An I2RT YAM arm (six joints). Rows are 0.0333 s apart.
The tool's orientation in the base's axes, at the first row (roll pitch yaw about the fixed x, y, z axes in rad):
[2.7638, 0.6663, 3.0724]
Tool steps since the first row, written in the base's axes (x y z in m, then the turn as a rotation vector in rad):
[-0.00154, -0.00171, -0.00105, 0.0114, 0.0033, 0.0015]
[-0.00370, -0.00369, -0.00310, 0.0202, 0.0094, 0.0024]
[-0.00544, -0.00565, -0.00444, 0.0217, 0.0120, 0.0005]
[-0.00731, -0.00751, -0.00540, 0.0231, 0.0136, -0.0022]
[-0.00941, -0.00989, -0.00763, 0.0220, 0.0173, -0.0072]
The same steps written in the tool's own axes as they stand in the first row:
[0.00176, -0.00167, -0.00072, -0.0097, 0.0017, 0.0068]
[0.00462, -0.00377, -0.00116, -0.0168, 0.0063, 0.0134]
[0.00670, -0.00573, -0.00187, -0.0167, 0.0079, 0.0166]
[0.00866, -0.00746, -0.00290, -0.0160, 0.0084, 0.0199]
[0.01156, -0.01000, -0.00330, -0.0119, 0.0106, 0.0241]

